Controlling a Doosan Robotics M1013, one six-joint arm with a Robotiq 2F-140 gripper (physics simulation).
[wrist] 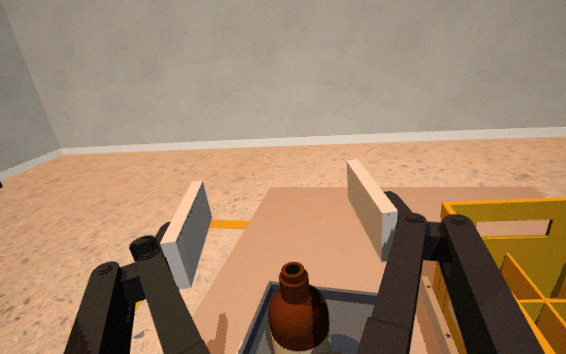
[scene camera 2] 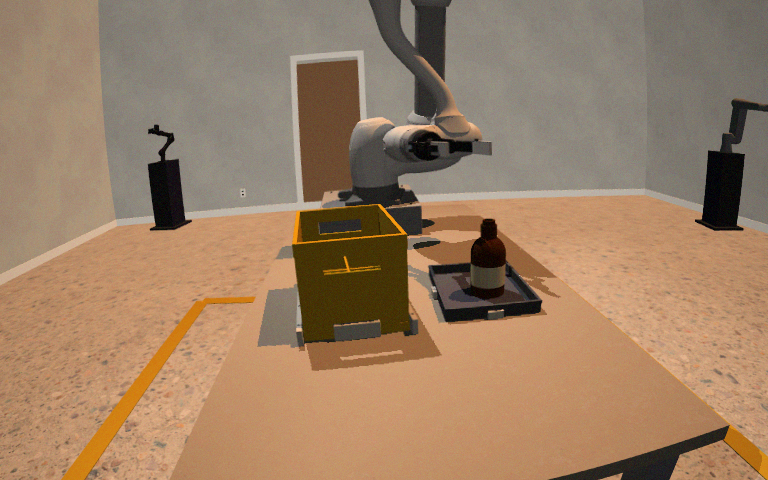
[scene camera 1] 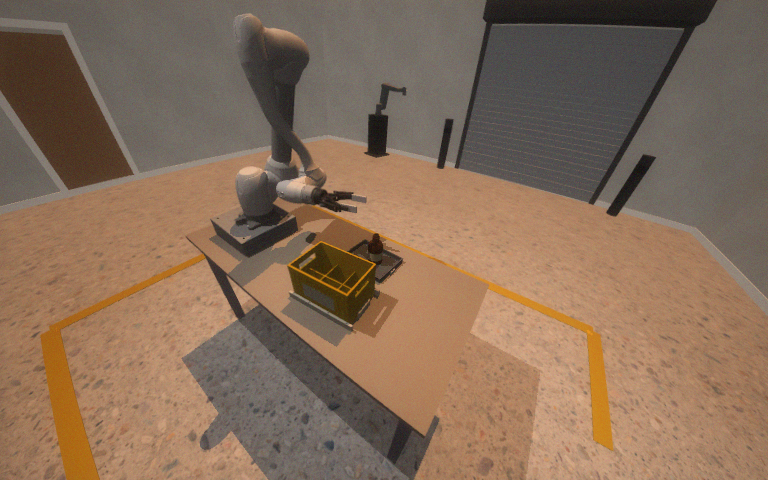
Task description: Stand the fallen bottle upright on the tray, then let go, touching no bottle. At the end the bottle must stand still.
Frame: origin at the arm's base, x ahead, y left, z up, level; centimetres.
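Seen in the pictures: gripper, fingertip midpoint: (wrist: 277,189) (scene camera 2: 469,149) (scene camera 1: 361,204); arm's base, origin of the base link: (scene camera 2: 376,198) (scene camera 1: 260,217).
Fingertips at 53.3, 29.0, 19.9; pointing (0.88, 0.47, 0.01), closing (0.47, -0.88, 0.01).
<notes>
Pixels of each thing's top centre, then the offset from my fingertips to it, as dx, dy, dz. Level surfaces: height alone.
- brown bottle, middle of its top: (wrist: 292,269) (scene camera 2: 488,219) (scene camera 1: 376,234) +6.8, +3.3, -13.7
- dark tray, middle of its top: (scene camera 2: 480,281) (scene camera 1: 371,257) +5.8, +1.9, -27.1
- yellow crate, middle of its top: (scene camera 2: 343,220) (scene camera 1: 332,264) +12.9, -24.6, -12.2
- table, its level: dz -29.7
A brown bottle (scene camera 1: 375,249) (scene camera 2: 488,259) (wrist: 299,319) with a cream label stands upright on the dark tray (scene camera 1: 390,275) (scene camera 2: 475,311) (wrist: 345,293), inside its rim. In the wrist view its lower part is cut off by the frame's edge. My gripper (scene camera 1: 361,204) (scene camera 2: 465,148) (wrist: 277,189) is open and empty. It is held level, above and back from the bottle on the robot's side, and is apart from it.
A yellow crate (scene camera 1: 332,283) (scene camera 2: 351,291) (wrist: 505,207) with dividers stands beside the tray, held by low brackets on the table (scene camera 1: 430,316) (scene camera 2: 453,396) (wrist: 280,215). The robot's base (scene camera 1: 254,229) is at the table's far end.
</notes>
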